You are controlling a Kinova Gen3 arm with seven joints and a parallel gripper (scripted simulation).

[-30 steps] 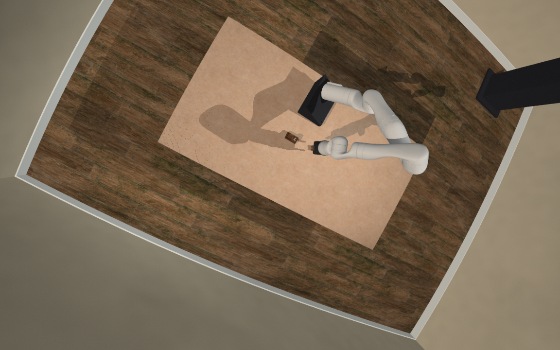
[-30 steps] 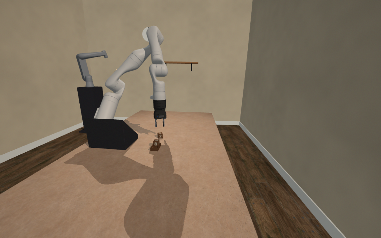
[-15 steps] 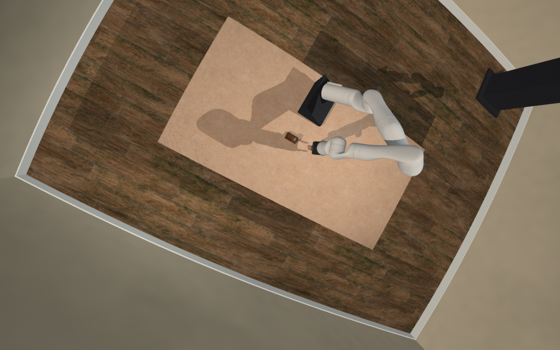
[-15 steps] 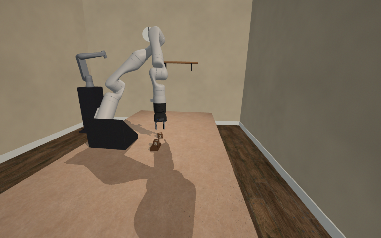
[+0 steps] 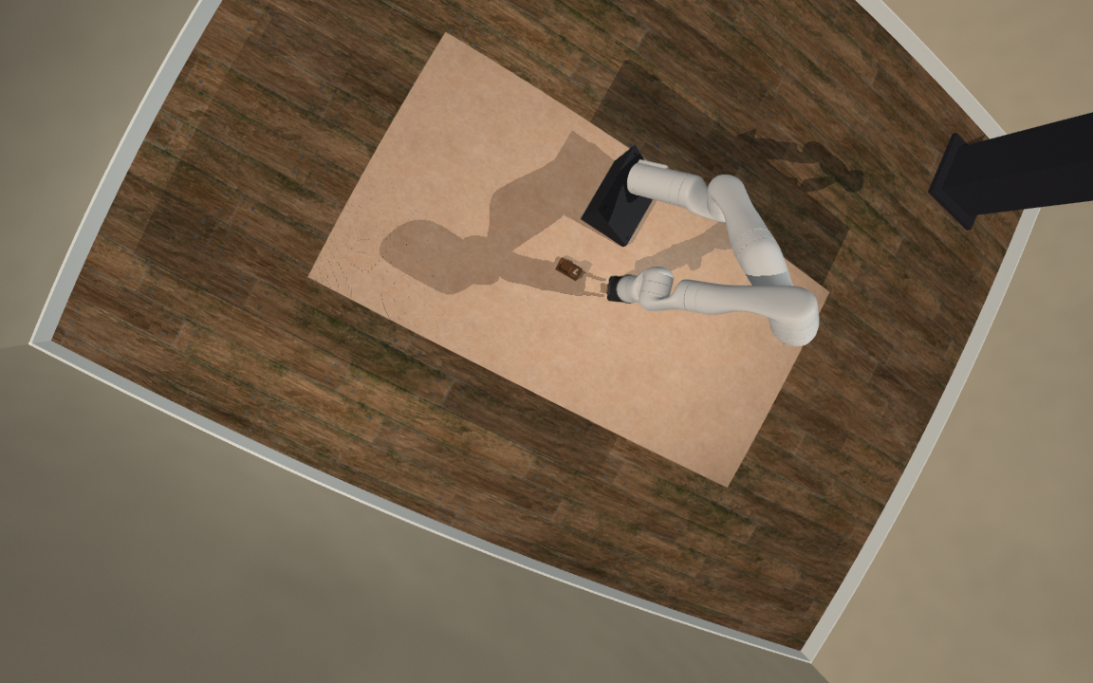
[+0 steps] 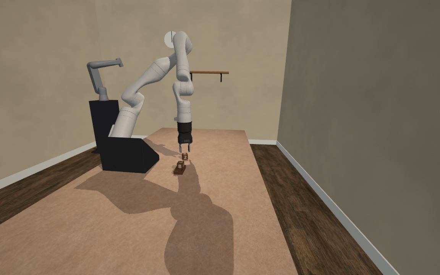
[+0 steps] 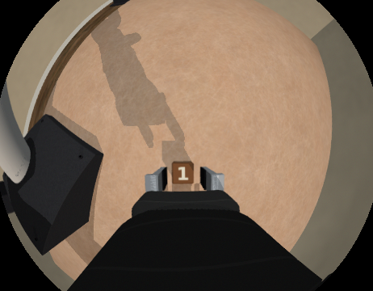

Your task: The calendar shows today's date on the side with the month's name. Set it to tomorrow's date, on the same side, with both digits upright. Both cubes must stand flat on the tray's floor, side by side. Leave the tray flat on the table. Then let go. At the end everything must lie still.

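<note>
My hand is 40 mm above the brown cube. Also, from my hand: dark wooden tray 160 mm to the right, 50 mm below, 10 mm ahead.
</note>
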